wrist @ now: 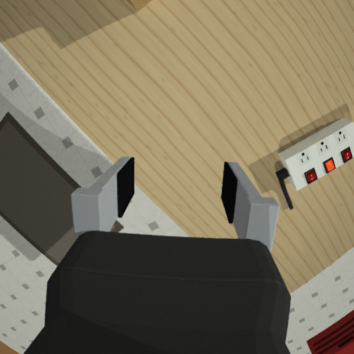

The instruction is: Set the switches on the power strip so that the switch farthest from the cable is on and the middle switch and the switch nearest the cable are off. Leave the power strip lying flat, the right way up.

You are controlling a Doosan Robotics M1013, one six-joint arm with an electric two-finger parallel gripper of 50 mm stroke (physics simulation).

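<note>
The white power strip (320, 153) lies flat, right way up, at the right edge of the wrist view, on the wooden table. Its black cable (286, 191) leaves from the left end. The switch nearest the cable (311, 175) is dark red and unlit. The middle switch (329, 165) glows bright orange-red, so it looks on. The switch farthest from the cable (347, 155) is dark red and unlit. The far right end of the strip is cut off by the view's edge. My gripper (178, 177) is open and empty, above the table edge, to the left of the strip.
The wooden table top (175, 75) spans the upper and middle view, ending in a diagonal edge at the left. A corner of a chipboard block (140, 4) shows at the top. A dark brown flat object (35, 185) is at the left, and a red slatted object (335, 336) at the bottom right.
</note>
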